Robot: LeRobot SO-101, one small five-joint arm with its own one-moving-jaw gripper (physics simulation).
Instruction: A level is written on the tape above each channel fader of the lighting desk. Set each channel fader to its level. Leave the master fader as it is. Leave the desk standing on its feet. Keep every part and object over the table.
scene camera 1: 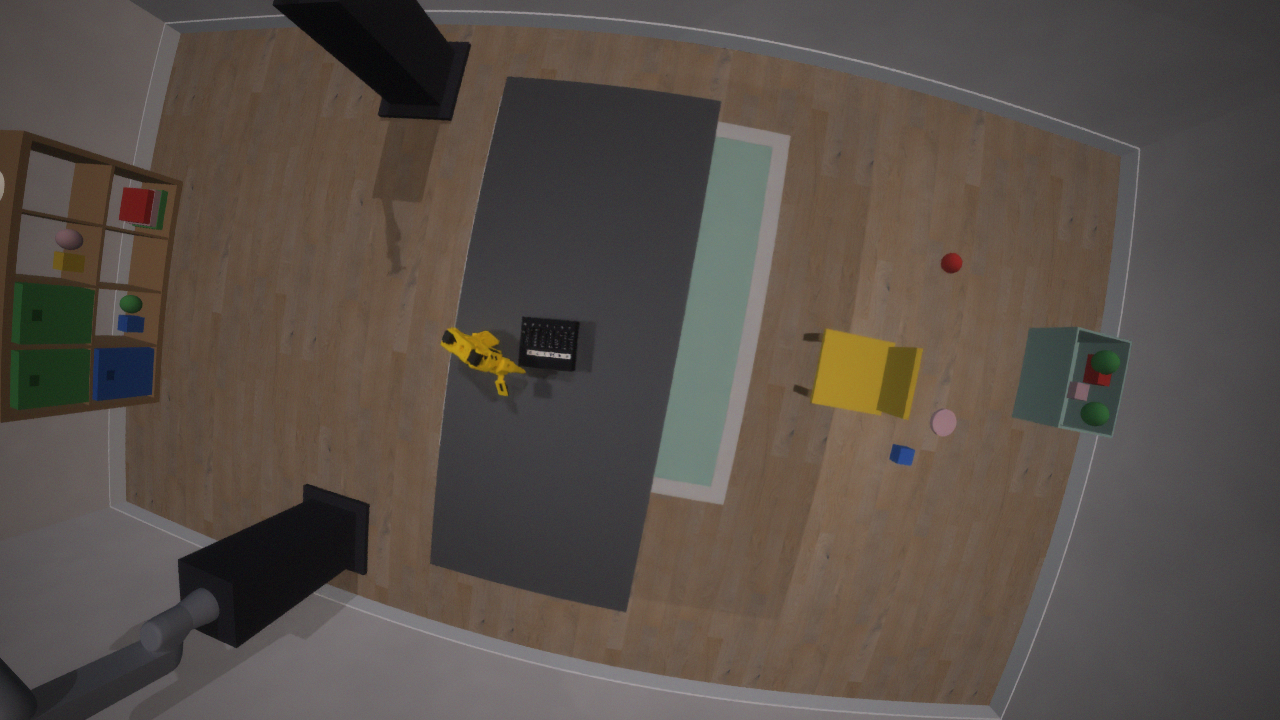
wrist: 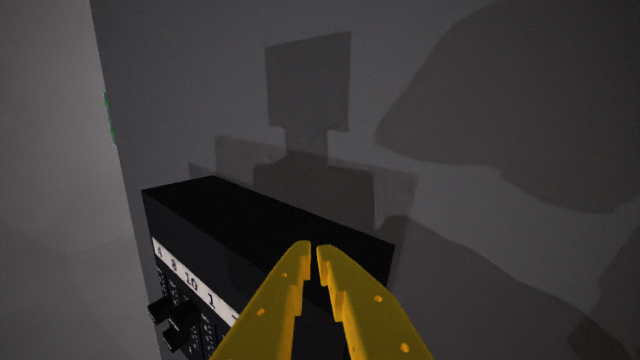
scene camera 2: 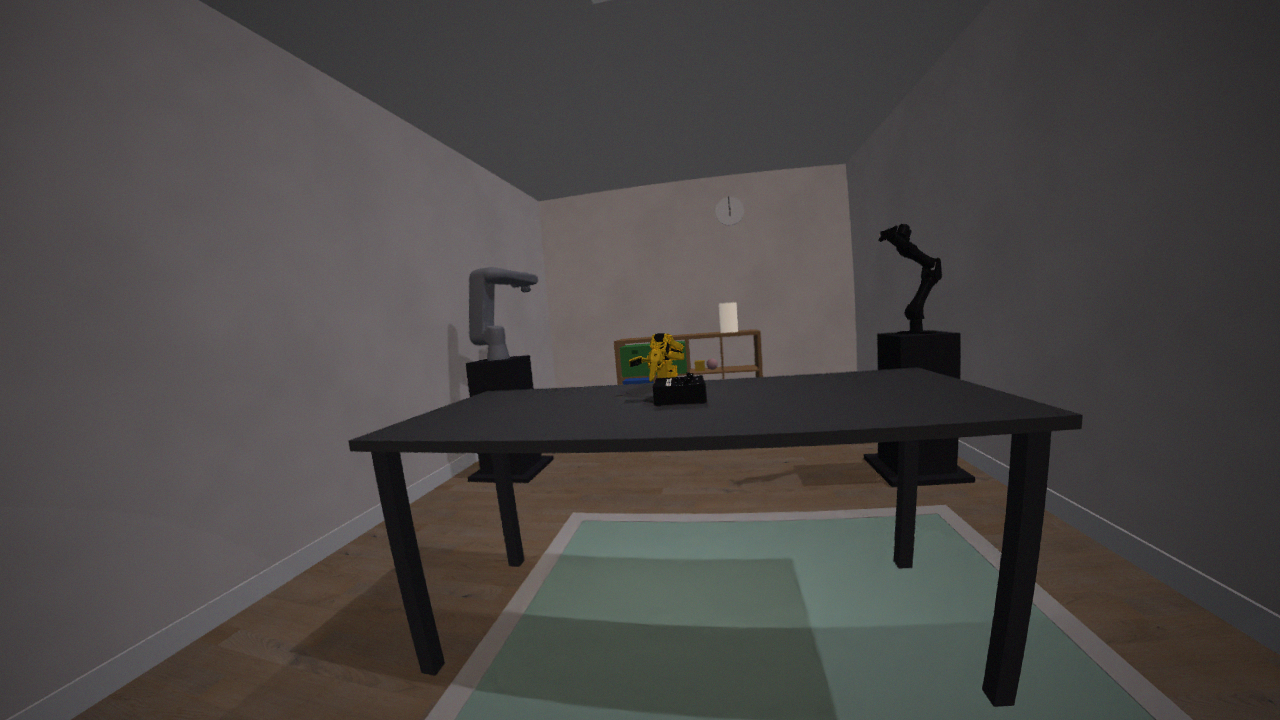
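The black lighting desk stands on the dark table. In the wrist view its white tape reads 4, 8, 10 and 1; the rest is cut off or behind the jaws. Below the tape, a fader cap is at the far left, another cap is to its right, and a third cap is lower. Their exact levels cannot be read. The other faders and the master are hidden or out of this view. My gripper is shut and empty, by the desk's tape-side corner nearest the arm's base.
The yellow arm stands at the table's long edge, beside the desk. Shadows of the arm fall on the table behind the desk in the wrist view. A yellow chair stands on the floor beyond the table and the green mat.
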